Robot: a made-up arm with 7 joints.
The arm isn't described. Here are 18 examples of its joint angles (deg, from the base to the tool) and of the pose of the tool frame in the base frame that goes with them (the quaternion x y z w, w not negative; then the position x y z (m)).
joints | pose
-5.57 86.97 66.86 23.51 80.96 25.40 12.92 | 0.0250 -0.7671 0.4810 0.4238 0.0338 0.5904 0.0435
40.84 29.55 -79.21 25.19 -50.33 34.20 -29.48 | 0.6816 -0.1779 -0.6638 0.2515 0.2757 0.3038 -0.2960
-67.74 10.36 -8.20 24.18 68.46 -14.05 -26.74 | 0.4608 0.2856 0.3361 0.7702 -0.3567 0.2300 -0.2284
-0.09 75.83 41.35 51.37 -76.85 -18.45 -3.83 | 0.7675 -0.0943 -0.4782 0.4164 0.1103 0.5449 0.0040
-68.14 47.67 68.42 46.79 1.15 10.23 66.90 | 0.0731 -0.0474 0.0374 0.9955 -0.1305 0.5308 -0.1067
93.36 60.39 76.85 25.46 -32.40 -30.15 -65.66 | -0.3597 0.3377 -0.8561 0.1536 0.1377 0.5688 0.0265
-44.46 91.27 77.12 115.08 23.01 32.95 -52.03 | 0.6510 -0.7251 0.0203 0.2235 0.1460 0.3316 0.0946
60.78 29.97 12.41 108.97 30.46 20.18 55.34 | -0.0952 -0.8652 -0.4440 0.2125 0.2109 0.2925 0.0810
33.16 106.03 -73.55 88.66 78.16 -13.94 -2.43 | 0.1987 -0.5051 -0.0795 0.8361 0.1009 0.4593 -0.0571
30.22 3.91 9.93 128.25 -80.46 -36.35 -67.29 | -0.4931 0.7583 -0.1349 0.4045 0.1919 0.1995 -0.0405
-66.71 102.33 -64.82 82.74 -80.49 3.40 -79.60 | -0.2533 -0.4765 -0.8234 0.1755 -0.0664 0.4685 -0.1150
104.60 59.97 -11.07 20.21 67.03 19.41 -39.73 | -0.0042 -0.6014 0.7010 0.3831 0.2009 0.5279 0.1182
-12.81 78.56 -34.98 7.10 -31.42 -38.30 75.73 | -0.2100 0.5123 -0.4180 0.7202 -0.0035 0.5902 -0.1014
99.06 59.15 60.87 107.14 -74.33 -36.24 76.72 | 0.8133 -0.3662 0.1031 0.4403 -0.0483 0.4125 0.0809
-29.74 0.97 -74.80 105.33 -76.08 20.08 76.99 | -0.3243 -0.1418 -0.8698 0.3438 -0.0595 -0.0066 -0.2000
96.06 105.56 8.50 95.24 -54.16 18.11 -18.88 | -0.9278 0.1351 -0.2773 0.2097 -0.1082 0.3819 0.1747
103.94 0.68 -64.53 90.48 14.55 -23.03 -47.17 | 0.2147 0.9568 0.1493 0.1270 0.2236 -0.0018 0.1388
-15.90 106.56 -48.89 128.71 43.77 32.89 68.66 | -0.4574 0.2866 -0.4235 0.7275 0.0741 0.3234 -0.0920
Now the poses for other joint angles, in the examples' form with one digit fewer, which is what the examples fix.
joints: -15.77 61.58 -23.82 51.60 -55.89 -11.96 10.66
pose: 0.223 0.028 -0.799 0.557 0.068 0.459 -0.255
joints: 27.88 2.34 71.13 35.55 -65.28 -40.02 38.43
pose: 0.052 -0.593 -0.192 0.781 0.218 0.285 -0.336
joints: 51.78 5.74 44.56 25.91 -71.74 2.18 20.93
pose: 0.167 -0.463 -0.189 0.850 0.359 0.264 -0.208
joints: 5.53 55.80 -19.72 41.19 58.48 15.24 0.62
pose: 0.182 -0.311 0.182 0.915 0.141 0.465 -0.242
